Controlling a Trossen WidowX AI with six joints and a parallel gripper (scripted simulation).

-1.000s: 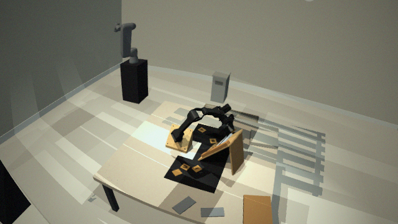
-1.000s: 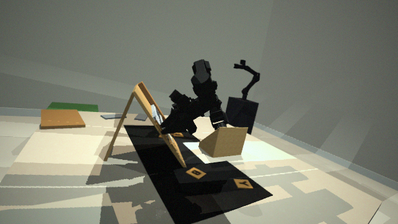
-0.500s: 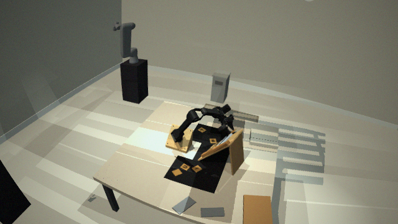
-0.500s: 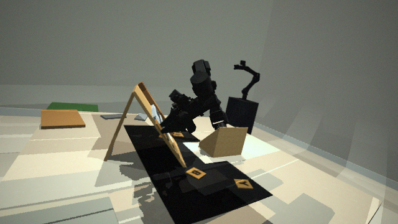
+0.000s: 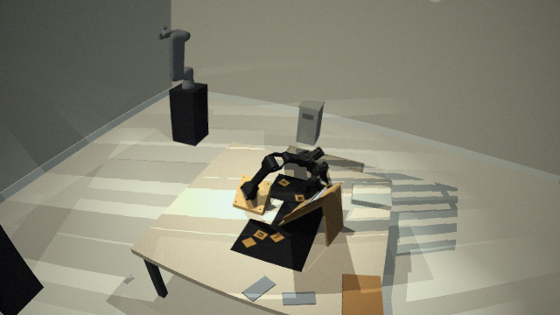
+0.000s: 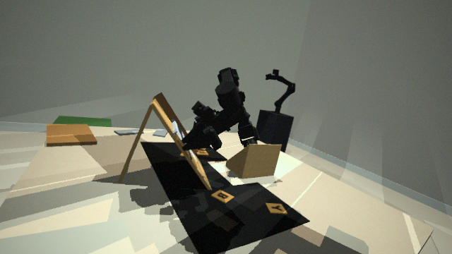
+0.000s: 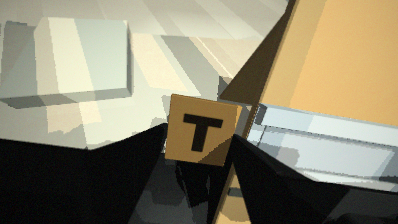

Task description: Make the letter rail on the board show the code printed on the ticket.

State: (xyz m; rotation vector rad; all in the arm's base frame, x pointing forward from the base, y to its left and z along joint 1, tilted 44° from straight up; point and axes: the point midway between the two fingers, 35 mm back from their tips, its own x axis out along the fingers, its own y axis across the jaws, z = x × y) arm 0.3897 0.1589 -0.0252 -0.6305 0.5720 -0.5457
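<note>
Now: gripper tip 12 cm past the white ticket, 17 cm to the left of it and 9 cm above it. Round my gripper tip: letter tile marked t (right at my gripper tip); black mat (21 cm behind, 13 cm to the right, 17 cm below); pale grey box (30 cm ahead, 23 cm to the left, 15 cm below).
</note>
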